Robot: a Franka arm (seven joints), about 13 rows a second.
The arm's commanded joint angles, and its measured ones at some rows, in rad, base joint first. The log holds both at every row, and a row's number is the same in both.
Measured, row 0:
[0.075, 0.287, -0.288, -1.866, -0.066, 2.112, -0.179]
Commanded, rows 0 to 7:
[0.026, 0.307, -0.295, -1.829, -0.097, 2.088, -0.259]
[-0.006, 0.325, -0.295, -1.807, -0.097, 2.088, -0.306]
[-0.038, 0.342, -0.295, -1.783, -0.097, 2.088, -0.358]
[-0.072, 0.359, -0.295, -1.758, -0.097, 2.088, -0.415]
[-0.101, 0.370, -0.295, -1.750, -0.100, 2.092, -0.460]
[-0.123, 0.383, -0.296, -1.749, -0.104, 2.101, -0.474]
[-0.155, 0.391, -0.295, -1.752, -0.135, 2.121, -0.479]
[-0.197, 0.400, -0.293, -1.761, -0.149, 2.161, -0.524]
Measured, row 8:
[-0.148, 0.374, -0.299, -1.778, -0.114, 2.127, -0.478]
